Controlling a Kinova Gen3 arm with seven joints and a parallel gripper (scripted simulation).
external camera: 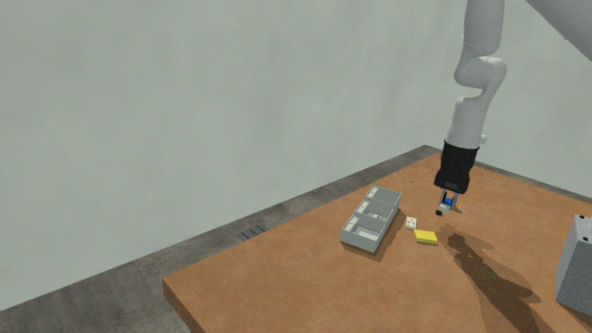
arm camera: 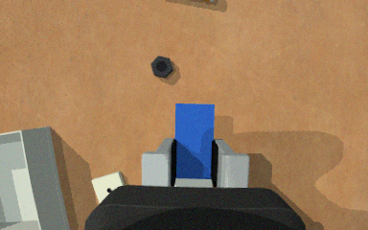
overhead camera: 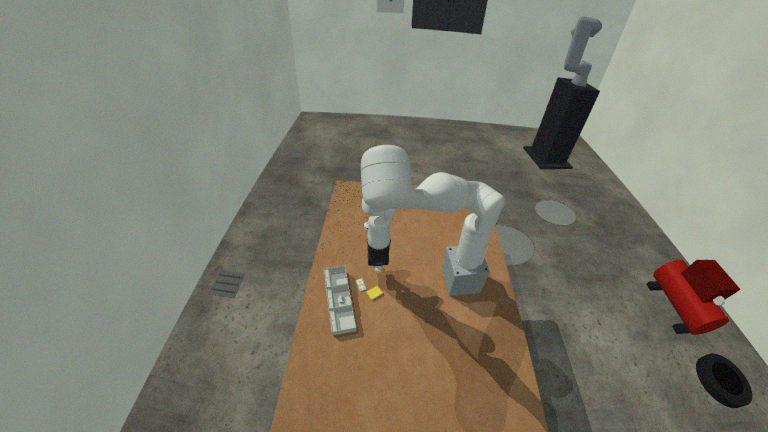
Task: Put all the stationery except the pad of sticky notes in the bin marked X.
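The grey three-compartment bin is 150 mm ahead of my hand, 120 mm to the left of it and 60 mm below it. Also, from my hand: black nut 70 mm below, 60 mm to the right, 20 mm ahead; then white domino 70 mm below, 70 mm ahead, 50 mm to the left; then eraser 10 mm to the left, 10 mm below.
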